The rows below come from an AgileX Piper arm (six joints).
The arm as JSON. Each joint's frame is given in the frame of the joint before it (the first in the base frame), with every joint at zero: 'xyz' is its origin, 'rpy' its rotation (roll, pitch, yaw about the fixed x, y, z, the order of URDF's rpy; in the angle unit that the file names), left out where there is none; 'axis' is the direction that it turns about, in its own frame. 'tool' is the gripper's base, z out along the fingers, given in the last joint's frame.
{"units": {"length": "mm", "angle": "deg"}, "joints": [
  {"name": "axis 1", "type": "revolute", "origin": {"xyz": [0.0, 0.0, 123.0]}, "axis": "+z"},
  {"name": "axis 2", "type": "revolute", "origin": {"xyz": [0.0, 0.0, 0.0]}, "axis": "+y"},
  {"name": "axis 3", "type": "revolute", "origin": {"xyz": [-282.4, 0.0, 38.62]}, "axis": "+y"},
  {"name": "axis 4", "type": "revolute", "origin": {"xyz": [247.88, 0.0, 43.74]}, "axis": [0.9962, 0.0, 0.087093]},
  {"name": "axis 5", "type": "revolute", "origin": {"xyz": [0.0, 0.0, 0.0]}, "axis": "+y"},
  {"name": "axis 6", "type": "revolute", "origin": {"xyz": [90.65, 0.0, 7.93]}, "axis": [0.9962, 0.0, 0.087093]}
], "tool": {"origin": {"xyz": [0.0, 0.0, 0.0], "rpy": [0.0, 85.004, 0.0]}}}
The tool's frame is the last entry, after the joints.
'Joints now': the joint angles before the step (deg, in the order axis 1, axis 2, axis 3, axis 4, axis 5, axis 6). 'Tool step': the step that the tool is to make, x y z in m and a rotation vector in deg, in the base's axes. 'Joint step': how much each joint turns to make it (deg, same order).
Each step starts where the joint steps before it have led.
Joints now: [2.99 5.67 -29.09 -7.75 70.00 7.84]
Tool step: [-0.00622 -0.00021 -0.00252 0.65 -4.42 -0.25]
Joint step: [0.00 -3.66 0.90 -0.01 -1.61 0.69]
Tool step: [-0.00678 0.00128 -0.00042 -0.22 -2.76 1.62]
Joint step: [0.07 -2.79 0.00 1.12 -0.14 -1.61]
